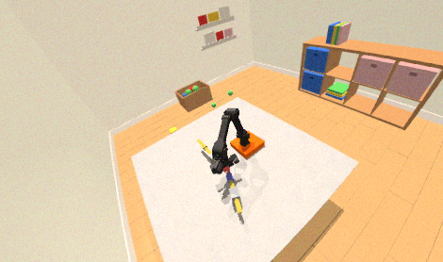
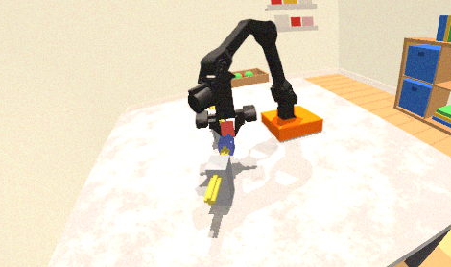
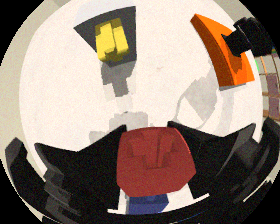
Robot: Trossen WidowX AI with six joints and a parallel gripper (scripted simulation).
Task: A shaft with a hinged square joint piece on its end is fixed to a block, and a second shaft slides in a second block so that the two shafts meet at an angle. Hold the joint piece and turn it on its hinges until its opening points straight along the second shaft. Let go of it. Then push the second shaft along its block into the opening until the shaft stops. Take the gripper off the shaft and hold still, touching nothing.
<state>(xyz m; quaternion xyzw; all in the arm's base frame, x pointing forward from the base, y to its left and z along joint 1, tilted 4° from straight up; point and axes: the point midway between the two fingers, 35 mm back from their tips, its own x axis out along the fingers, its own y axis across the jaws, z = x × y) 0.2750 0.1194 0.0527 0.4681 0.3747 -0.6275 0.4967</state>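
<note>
Right now my gripper tip is 30 mm below the red joint piece, 20 mm to the right of it and 10 mm short of it.
</note>
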